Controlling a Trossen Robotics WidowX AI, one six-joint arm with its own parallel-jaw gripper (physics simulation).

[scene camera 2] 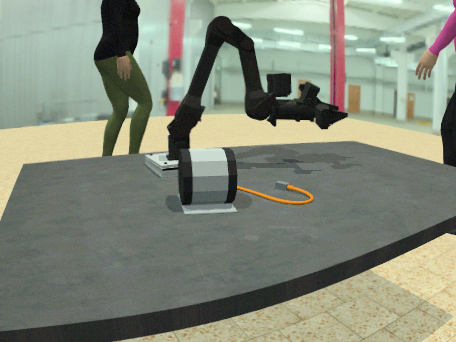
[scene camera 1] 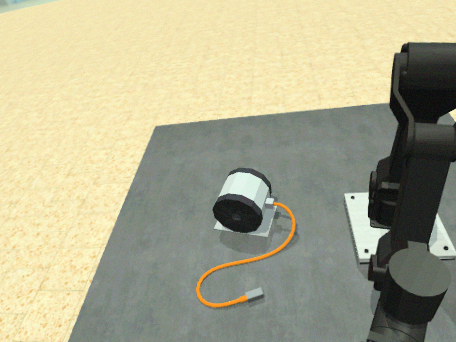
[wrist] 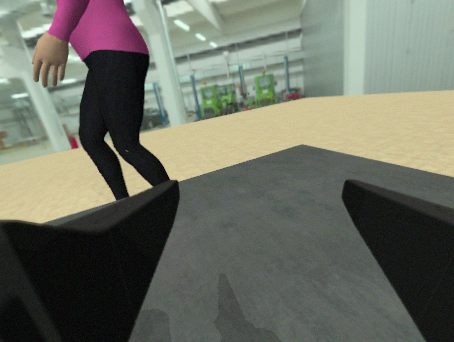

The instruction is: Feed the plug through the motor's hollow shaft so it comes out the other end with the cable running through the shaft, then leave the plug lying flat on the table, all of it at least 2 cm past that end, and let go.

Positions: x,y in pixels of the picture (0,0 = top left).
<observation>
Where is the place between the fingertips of my gripper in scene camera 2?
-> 342,111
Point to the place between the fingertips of my gripper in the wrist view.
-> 260,188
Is my gripper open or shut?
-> Open.
</observation>
